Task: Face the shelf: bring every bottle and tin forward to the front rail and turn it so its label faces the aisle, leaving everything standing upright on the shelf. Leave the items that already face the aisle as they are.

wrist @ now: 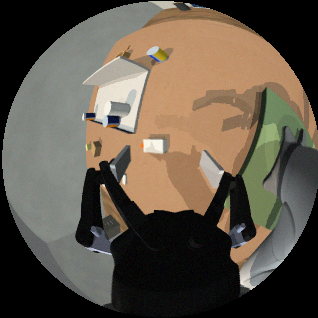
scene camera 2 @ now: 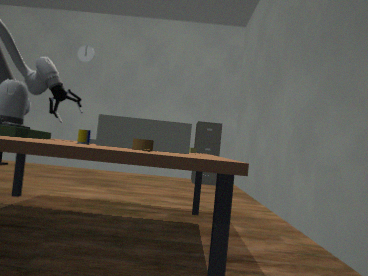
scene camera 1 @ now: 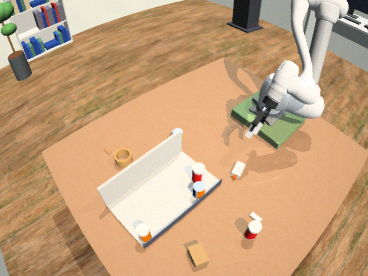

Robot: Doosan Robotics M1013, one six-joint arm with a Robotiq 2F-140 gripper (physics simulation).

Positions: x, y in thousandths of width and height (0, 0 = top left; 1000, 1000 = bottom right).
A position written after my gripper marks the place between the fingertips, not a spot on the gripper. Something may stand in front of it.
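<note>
There is a white shelf tray (scene camera 1: 428, 726) in the scene, and the wrist view gives me the tray (wrist: 407, 281) as well. My gripper (wrist: 524, 486) holds nothing and is open.
</note>
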